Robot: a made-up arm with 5 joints.
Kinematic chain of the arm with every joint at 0, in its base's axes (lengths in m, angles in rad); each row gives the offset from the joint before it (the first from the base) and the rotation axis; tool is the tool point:
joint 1: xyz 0 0 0.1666 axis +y
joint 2: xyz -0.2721 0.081 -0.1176 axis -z
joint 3: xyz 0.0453 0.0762 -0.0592 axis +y
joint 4: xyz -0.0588 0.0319 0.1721 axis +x
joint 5: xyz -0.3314 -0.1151 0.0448 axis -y
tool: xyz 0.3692 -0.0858 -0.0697
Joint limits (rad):
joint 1: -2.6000..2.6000
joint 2: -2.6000..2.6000
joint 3: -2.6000..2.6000
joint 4: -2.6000..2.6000
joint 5: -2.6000..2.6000
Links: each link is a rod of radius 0.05 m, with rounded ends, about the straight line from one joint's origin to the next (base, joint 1, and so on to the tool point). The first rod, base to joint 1, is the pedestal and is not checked.
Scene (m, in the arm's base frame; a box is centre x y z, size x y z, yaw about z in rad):
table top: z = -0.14
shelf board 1: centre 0.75 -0.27 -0 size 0.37 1.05 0.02 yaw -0.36
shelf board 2: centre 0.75 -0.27 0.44 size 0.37 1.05 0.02 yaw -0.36
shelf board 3: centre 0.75 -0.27 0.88 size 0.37 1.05 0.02 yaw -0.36
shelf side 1: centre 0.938 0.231 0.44 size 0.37 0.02 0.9 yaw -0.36
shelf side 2: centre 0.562 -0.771 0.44 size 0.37 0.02 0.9 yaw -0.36
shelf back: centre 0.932 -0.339 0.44 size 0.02 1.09 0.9 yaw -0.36
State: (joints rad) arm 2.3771 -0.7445 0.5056 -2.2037 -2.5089
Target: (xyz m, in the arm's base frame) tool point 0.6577 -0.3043 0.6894
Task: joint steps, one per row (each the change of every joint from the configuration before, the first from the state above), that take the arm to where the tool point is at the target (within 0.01 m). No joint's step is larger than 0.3 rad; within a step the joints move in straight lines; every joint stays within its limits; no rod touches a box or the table.
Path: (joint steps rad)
1: -0.1749 -0.0277 0.0731 0.0763 0.2477
2: -0.1750 -0.0276 0.0732 0.0763 0.2477
3: -0.1749 -0.0277 0.0731 0.0763 0.2477
4: -0.1750 -0.0277 0.0732 0.0763 0.2477
5: -0.1144 -0.0055 -0.2137 -0.0591 -0.2406
6: -0.1145 -0.0055 -0.2137 -0.0591 -0.2405
7: 0.2042 -0.0029 -0.0693 -0.0522 -0.1823
8: 0.2042 -0.0029 -0.0692 -0.0521 -0.1823
9: 0.2042 -0.0028 -0.0692 -0.0522 -0.1823

